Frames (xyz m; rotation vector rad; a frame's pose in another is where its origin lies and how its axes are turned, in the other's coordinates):
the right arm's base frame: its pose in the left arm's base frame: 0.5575 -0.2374 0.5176 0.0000 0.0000 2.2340
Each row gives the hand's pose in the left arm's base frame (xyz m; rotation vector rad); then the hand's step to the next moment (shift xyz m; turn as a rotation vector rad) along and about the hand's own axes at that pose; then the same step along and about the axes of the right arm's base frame.
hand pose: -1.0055 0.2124 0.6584 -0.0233 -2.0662 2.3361
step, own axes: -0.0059 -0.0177 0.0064 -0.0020 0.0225 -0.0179
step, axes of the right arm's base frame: -0.0070 -0.0019 0.0183 0.0104 -0.0110 -0.0245
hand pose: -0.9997 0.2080 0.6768 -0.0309 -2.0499 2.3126
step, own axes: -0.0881 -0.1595 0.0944 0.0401 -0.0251 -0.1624
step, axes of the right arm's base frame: -0.1161 -0.0201 0.1680 0.1503 -0.0774 0.0061
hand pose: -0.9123 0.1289 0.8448 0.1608 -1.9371 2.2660
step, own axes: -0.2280 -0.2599 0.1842 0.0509 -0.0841 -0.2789
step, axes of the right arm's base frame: -0.2867 -0.1174 0.2397 0.2466 -0.1562 0.0470
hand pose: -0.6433 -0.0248 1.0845 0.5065 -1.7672 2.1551
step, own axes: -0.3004 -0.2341 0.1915 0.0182 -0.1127 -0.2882
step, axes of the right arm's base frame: -0.3540 -0.2147 0.1015 0.2324 -0.1975 0.0554
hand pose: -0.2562 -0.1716 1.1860 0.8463 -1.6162 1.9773
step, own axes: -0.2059 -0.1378 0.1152 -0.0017 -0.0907 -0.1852
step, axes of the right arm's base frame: -0.2195 -0.1592 -0.0331 0.1393 -0.1469 0.0390
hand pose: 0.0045 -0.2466 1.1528 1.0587 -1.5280 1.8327
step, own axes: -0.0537 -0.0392 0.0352 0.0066 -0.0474 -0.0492
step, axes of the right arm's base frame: -0.0590 -0.0419 -0.0205 0.0316 -0.0534 0.0293
